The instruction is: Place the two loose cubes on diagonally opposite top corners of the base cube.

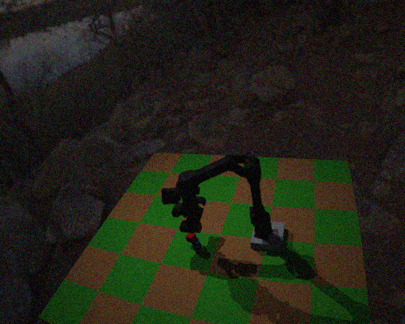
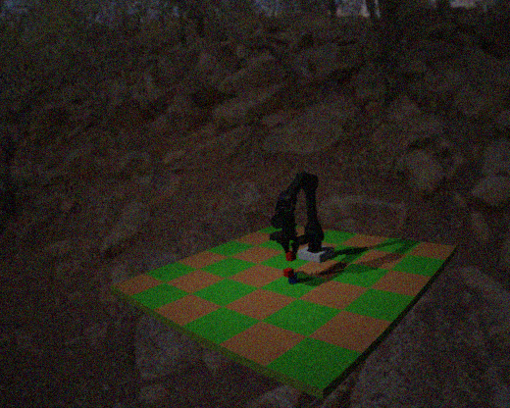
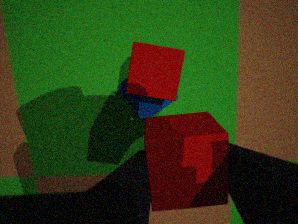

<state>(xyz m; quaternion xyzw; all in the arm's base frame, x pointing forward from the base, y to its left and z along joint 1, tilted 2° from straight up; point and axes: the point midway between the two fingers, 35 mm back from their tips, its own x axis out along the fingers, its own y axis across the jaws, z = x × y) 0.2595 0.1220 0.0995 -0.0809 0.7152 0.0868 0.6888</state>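
Now: the blue base cube 100 mm below my gripper tip, 20 mm to the left of it and 10 mm ahead of it.
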